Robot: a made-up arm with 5 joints. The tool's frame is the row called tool.
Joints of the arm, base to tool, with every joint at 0 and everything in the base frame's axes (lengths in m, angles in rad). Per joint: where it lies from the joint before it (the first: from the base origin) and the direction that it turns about. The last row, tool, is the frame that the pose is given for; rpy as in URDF.
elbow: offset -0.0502 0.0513 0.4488 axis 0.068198 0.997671 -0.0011
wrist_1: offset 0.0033 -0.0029 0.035 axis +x
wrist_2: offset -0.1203 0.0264 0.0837 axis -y
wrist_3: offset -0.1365 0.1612 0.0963 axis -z
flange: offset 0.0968 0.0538 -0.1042 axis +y
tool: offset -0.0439 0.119 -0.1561 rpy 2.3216 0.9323 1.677
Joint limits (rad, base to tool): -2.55..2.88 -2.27..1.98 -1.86..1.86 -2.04..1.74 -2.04..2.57
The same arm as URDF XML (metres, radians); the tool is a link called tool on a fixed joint. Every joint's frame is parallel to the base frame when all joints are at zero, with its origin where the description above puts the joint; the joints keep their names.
<robot name="arm">
  <joint name="tool_fixed" type="fixed">
    <parent link="link5"/>
    <child link="tool"/>
    <origin xyz="-0.0439 0.119 -0.1561" rpy="2.3216 0.9323 1.677"/>
  </joint>
  <joint name="flange" type="revolute">
    <parent link="link4"/>
    <child link="link5"/>
    <origin xyz="0.0968 0.0538 -0.1042" rpy="0 0 0"/>
    <axis xyz="0 1 0"/>
    <limit lower="-2.04" upper="2.57"/>
  </joint>
  <joint name="wrist_3" type="revolute">
    <parent link="link3"/>
    <child link="link4"/>
    <origin xyz="-0.1365 0.1612 0.0963" rpy="0 0 0"/>
    <axis xyz="0 0 -1"/>
    <limit lower="-2.04" upper="1.74"/>
  </joint>
  <joint name="wrist_2" type="revolute">
    <parent link="link2"/>
    <child link="link3"/>
    <origin xyz="-0.1203 0.0264 0.0837" rpy="0 0 0"/>
    <axis xyz="0 -1 0"/>
    <limit lower="-1.86" upper="1.86"/>
  </joint>
  <joint name="wrist_1" type="revolute">
    <parent link="link1"/>
    <child link="link2"/>
    <origin xyz="0.0033 -0.0029 0.035" rpy="0 0 0"/>
    <axis xyz="1 0 0"/>
    <limit lower="-2.27" upper="1.98"/>
  </joint>
  <joint name="elbow" type="revolute">
    <parent link="base_link"/>
    <child link="link1"/>
    <origin xyz="-0.0502 0.0513 0.4488" rpy="0 0 0"/>
    <axis xyz="0.068198 0.997671 -0.0011"/>
    <limit lower="-2.55" upper="2.88"/>
  </joint>
  <link name="base_link"/>
  <link name="link1"/>
  <link name="link2"/>
  <link name="link3"/>
  <link name="link4"/>
  <link name="link5"/>
  <link name="tool"/>
</robot>

